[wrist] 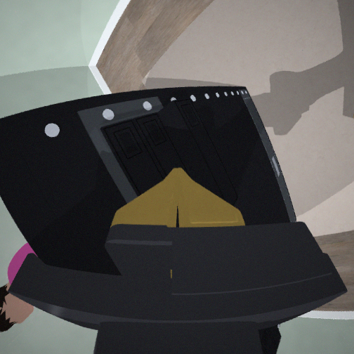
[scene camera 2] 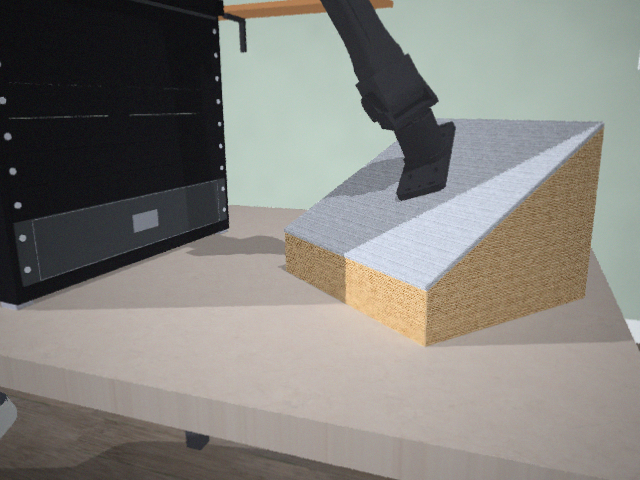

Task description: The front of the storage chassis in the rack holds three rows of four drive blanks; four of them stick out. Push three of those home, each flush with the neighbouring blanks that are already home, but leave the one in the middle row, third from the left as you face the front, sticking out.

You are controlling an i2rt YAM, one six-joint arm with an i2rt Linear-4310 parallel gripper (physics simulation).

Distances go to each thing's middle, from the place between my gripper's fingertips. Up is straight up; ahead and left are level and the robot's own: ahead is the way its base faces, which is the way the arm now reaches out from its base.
Right now the black rack [scene camera 2: 93,194] is 190 mm below my hand, 170 mm to the left of it and 150 mm ahead of it.
